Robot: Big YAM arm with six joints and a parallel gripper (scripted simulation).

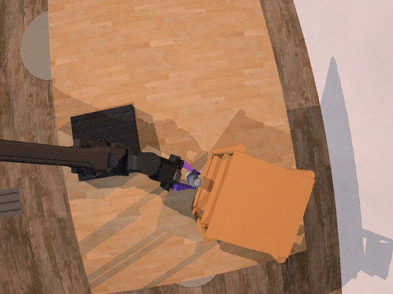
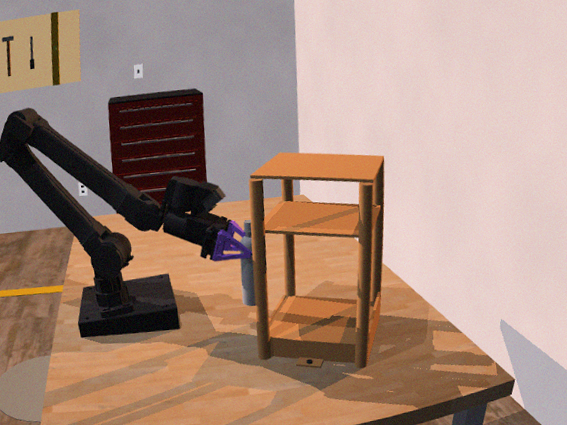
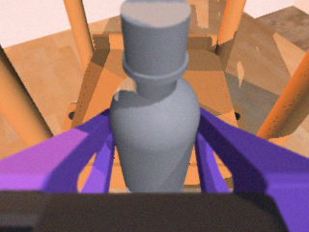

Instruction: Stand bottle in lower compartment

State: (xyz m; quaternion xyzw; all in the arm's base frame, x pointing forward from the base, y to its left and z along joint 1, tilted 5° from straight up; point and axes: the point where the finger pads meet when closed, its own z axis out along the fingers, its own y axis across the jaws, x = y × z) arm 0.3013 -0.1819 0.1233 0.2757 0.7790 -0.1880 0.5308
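My gripper is now right at the grey bottle. From my hand the other things lie so: shelving unit 12 cm ahead, 10 cm to the right.
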